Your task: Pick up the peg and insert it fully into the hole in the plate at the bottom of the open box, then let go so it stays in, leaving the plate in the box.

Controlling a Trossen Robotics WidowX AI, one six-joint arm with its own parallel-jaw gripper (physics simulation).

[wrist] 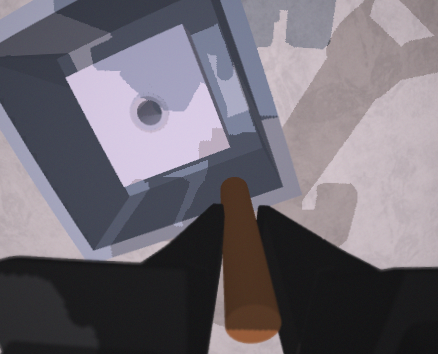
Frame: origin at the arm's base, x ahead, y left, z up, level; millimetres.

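Seen in the pictures: gripper, fingertip midpoint: [239, 215].
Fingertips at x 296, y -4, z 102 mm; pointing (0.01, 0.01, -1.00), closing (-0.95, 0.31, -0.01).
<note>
A point is followed by its place in that frame.
A brown round peg [245, 260] @(x 296, y -7, z 134 mm) stands lengthwise between the black fingers of my gripper [239, 215] @(x 296, y -4, z 102 mm), which is shut on it. The peg's far end shows just past the fingertips, in front of the box's near wall at its lower right. The open blue-grey box [45, 145] @(x 416, y -44, z 21 mm) fills the upper left of the wrist view, turned at an angle. A pale square plate [110, 135] @(x 380, y -35, z -3 mm) lies at its bottom, with a dark round hole [149, 112] near the plate's middle. The hole is up and to the left of the peg's far end. Nothing covers the hole.
The box's walls rise around the plate; the right rim [272, 130] @(x 269, y -17, z 37 mm) and the near corner lie close to the fingertips in this view. A pale mottled table surface [390, 200] @(x 147, y 116, z -60 mm) with patchy grey and brown shadows extends to the right of the box.
</note>
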